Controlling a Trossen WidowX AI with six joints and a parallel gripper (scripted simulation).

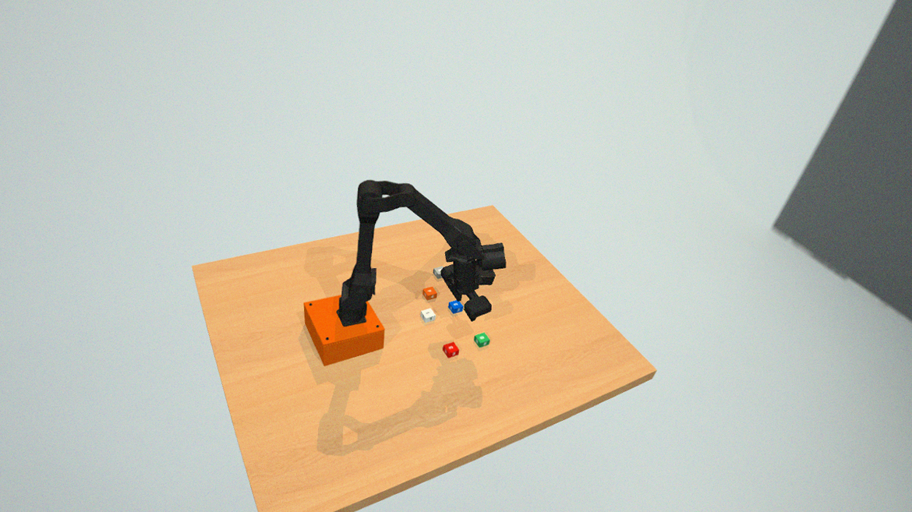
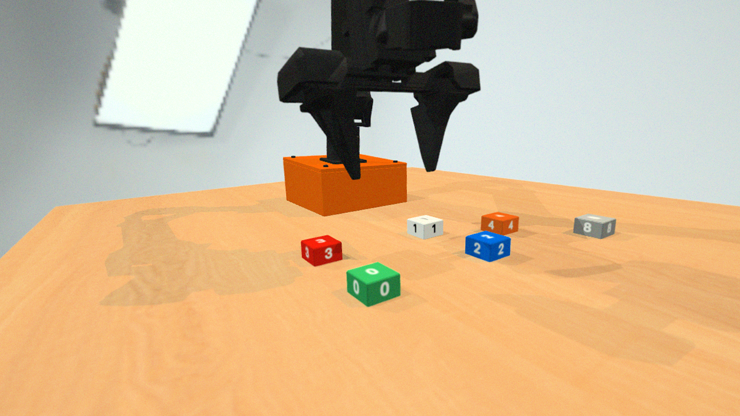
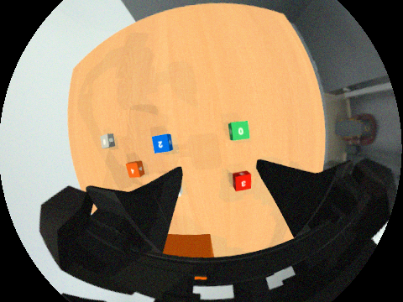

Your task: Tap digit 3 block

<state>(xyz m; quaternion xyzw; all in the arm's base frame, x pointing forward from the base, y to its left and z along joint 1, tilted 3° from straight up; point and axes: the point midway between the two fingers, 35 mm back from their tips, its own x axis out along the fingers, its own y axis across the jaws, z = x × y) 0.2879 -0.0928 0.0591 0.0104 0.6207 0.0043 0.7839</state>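
The blue block is 30 mm ahead of my gripper tip, 100 mm to the left of it and 80 mm below it. From my gripper tip the other things lie so: white block 70 mm behind, 90 mm to the left, 80 mm below; green block 40 mm ahead, 50 mm to the right, 80 mm below; orange block 20 mm behind, 170 mm to the left, 80 mm below.
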